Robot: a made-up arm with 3 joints. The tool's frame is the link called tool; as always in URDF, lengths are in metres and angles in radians.
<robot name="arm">
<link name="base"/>
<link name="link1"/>
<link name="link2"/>
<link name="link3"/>
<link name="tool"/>
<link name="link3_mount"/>
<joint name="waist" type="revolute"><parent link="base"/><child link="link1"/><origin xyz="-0.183 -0.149 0.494"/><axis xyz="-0.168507 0.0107 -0.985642"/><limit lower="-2.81" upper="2.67" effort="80" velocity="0.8"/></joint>
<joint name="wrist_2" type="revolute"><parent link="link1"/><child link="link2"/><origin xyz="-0.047 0.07 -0.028"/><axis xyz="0.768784 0.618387 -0.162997"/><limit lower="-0.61" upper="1.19" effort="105" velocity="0.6"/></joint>
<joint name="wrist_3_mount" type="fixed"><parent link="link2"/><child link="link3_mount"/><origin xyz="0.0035 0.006 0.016"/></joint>
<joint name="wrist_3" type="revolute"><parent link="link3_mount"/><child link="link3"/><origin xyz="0.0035 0.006 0.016"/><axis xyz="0 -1 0"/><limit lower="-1.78" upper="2.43" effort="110" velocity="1.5"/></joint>
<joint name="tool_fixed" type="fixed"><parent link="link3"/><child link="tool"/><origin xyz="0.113 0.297 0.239" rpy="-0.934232 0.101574 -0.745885"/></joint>
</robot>
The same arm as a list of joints. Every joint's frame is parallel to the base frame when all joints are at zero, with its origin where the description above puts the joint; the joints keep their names.
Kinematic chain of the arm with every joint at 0, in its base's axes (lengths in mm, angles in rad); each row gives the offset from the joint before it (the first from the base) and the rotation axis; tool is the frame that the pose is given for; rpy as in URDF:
waist: xyz -183 -149 494 axis -0.168507 0.0107 -0.985642
wrist_2: xyz -47 70 -28 axis 0.768784 0.618387 -0.162997
wrist_3: xyz 7 12 32 axis -y
tool: xyz 113 297 239 rpy -0.9342 0.1016 -0.7459
Joint limits (rad, base to tool): -2.81..2.67 -0.61..1.19 -1.78..2.43

